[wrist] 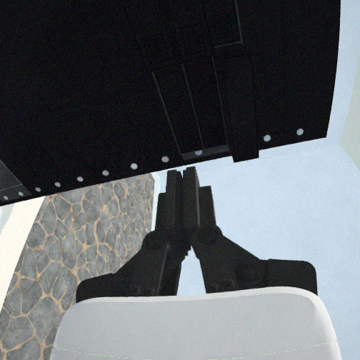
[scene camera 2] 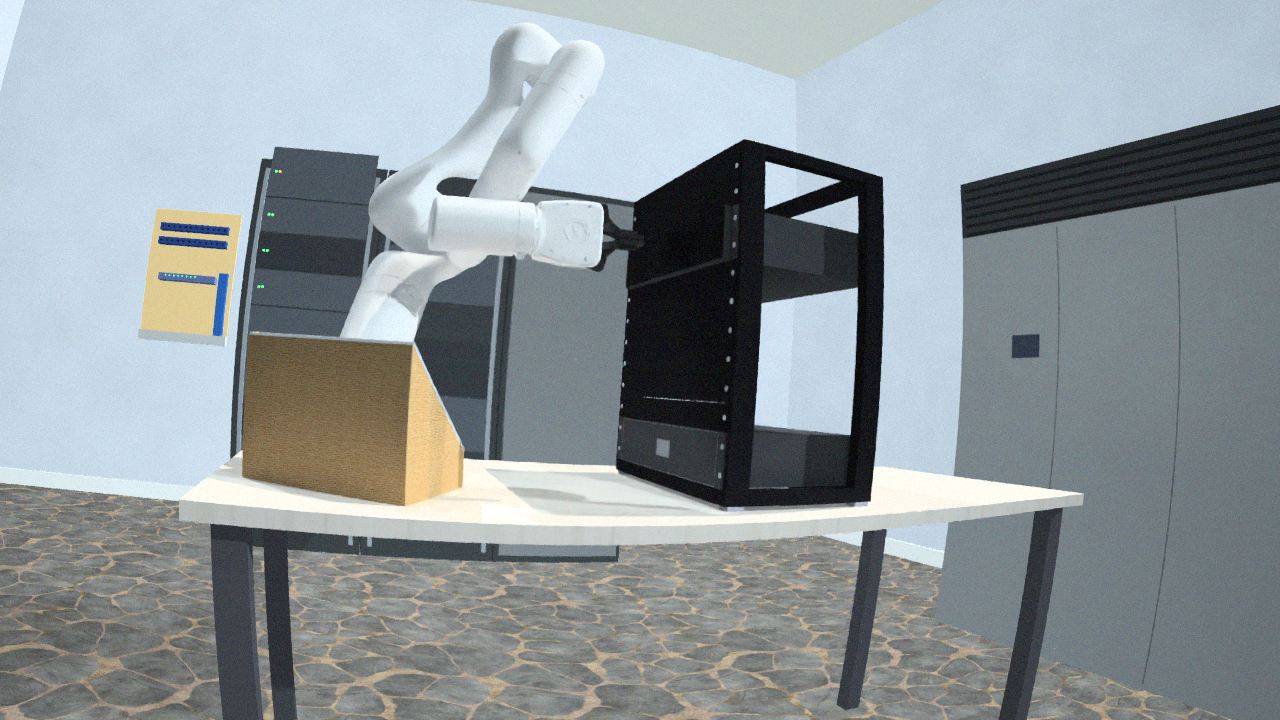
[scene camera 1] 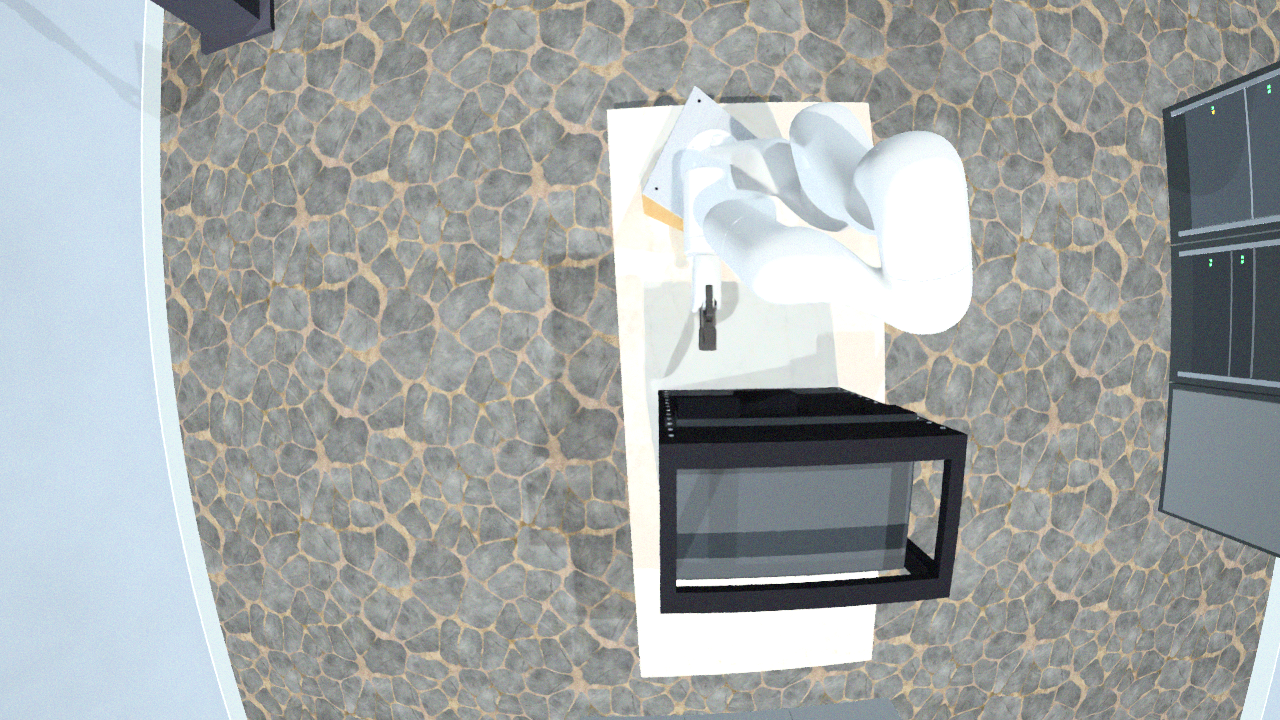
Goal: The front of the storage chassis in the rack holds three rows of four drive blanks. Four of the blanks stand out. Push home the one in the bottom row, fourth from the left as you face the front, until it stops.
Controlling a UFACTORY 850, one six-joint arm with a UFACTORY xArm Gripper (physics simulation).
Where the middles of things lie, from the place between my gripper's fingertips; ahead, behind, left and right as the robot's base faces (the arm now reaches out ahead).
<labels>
Now: hand 270 mm short of the black rack [scene camera 2: 712,254], 130 mm to the right of it and 110 mm above it.
</labels>
